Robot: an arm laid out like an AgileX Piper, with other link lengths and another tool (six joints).
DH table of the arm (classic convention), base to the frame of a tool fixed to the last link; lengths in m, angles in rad. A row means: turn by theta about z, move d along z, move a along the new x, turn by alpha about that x. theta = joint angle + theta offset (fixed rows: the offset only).
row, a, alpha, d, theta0
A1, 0, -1.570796, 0.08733, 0
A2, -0.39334, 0, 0, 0.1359
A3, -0.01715, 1.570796, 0, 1.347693
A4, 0, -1.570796, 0.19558, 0
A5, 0, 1.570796, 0, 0
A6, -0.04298, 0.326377, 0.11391, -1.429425
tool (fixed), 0, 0, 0.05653, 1.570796
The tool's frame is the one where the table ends.
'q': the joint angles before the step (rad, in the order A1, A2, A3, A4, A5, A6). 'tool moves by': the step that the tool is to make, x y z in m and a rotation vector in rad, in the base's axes. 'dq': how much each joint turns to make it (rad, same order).
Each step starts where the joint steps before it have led.
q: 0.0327 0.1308 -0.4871 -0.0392 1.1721 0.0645
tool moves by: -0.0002 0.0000 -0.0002 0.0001 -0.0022 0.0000
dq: 0.0000 -0.0022 0.0004 0.0000 -0.0004 0.0000
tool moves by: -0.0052 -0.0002 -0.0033 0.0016 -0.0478 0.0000
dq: 0.0002 -0.0478 -0.0002 -0.0001 0.0002 0.0002
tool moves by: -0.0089 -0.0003 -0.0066 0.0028 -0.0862 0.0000
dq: 0.0000 -0.0862 0.0000 0.0000 0.0000 0.0000
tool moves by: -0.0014 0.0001 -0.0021 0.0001 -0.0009 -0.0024
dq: -0.0022 -0.0092 0.0004 0.0000 0.0080 -0.0001
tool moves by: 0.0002 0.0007 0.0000 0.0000 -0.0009 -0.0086
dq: -0.0085 -0.0007 -0.0001 -0.0001 -0.0001 0.0000
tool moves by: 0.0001 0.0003 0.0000 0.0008 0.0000 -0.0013
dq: -0.0019 0.0001 0.0004 0.0010 -0.0005 0.0000
